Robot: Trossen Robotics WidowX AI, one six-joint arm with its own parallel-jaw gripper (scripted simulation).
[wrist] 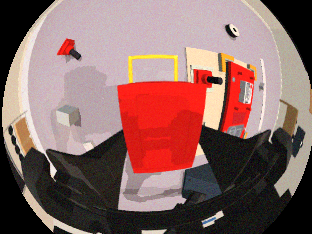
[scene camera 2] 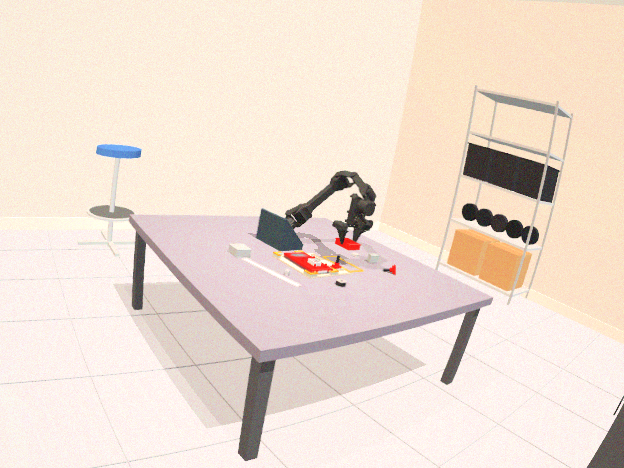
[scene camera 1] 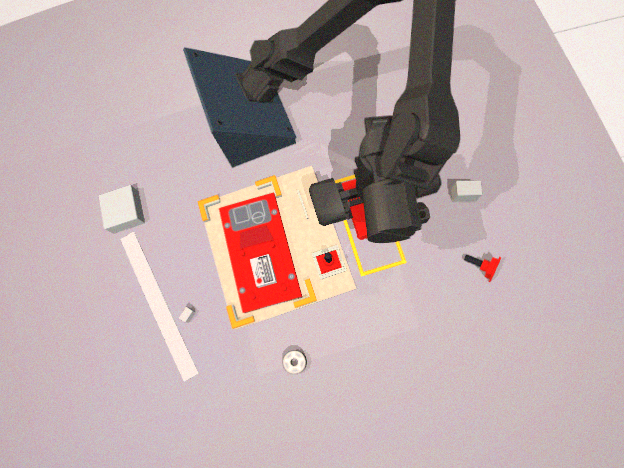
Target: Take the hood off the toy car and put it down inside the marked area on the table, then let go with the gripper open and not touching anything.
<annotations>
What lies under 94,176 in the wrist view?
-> My gripper.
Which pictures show my gripper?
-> The wrist view, scene camera 2 and scene camera 1: all of them.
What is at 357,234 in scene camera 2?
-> My gripper.
</annotations>
